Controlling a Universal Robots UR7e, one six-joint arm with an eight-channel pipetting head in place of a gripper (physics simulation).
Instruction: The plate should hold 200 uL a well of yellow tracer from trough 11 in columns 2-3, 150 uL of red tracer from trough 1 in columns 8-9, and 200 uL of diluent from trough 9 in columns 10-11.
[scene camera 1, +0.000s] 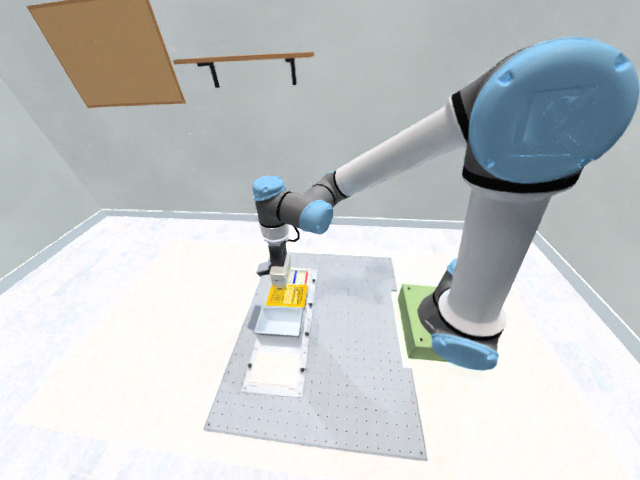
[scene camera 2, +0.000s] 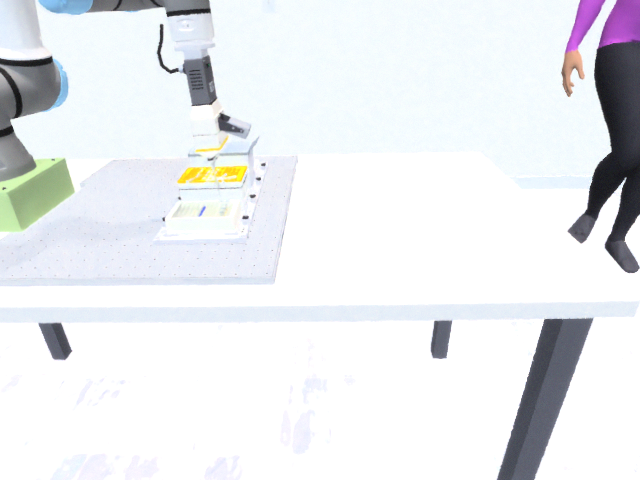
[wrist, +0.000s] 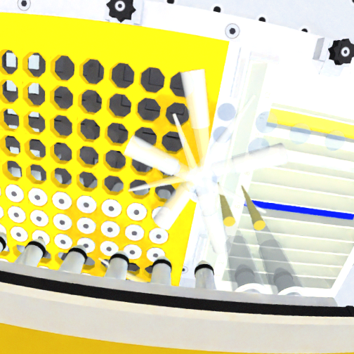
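Observation:
My pipetting head (scene camera 1: 279, 281) (scene camera 2: 209, 148) (wrist: 161, 272) is above the yellow tip rack (scene camera 1: 286, 296) (scene camera 2: 211, 176) (wrist: 115, 42) and the trough reservoir (scene camera 1: 311, 273) (scene camera 2: 201, 224) near their shared edge. In the wrist view two tips with yellow liquid, the left one (wrist: 237, 250) and the right one (wrist: 275, 255), are on the right-hand nozzles. The other nozzles in view are bare. Several loose tips (wrist: 202, 182) splay in a starburst below the head, some with yellowish ends. A yellow trough strip (wrist: 312, 122) and a blue one (wrist: 300, 210) show. A red strip (scene camera 1: 306, 277) shows too. I cannot make out the well plate.
A clear open bin (scene camera 1: 279, 321) stands beside the tip rack, with a white framed holder (scene camera 1: 246, 379) beyond it. All stand on the perforated grey board (scene camera 1: 356, 403) (scene camera 2: 129, 258). Black knobs, such as one (wrist: 120, 6), line the holders. A person (scene camera 2: 615, 103) stands beyond the table at the right.

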